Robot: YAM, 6 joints.
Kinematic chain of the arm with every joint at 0, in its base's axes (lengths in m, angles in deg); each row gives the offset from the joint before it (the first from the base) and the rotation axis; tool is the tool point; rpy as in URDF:
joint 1: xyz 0 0 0.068 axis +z
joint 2: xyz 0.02 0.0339 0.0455 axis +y
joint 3: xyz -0.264 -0.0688 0 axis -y
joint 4: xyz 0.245 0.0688 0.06 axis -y
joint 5: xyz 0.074 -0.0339 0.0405 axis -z
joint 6: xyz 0.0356 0 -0.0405 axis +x
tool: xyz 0 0 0 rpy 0 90 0
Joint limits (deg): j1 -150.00..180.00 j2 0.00..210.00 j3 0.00..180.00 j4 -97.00..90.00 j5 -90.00..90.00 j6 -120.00..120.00
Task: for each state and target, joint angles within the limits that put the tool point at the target. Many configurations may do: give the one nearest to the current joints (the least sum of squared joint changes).
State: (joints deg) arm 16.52 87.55 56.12 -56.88 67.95 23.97
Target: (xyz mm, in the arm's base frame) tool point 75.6 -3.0 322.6
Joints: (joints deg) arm 23.40 37.23 53.78 -79.01 67.03 23.97
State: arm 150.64 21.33 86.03 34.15 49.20 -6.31
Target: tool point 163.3 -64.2 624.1
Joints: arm 150.47 38.27 106.49 34.29 43.79 -6.31
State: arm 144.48 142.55 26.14 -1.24 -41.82 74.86
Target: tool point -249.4 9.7 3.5
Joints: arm 171.80 121.04 36.40 0.16 -46.87 74.86
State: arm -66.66 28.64 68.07 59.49 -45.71 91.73
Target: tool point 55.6 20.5 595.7
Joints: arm -11.15 53.91 84.83 54.87 -60.11 91.73
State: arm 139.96 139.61 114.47 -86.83 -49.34 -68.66
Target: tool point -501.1 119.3 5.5
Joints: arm 163.67 165.72 134.59 -60.13 -47.97 -68.66
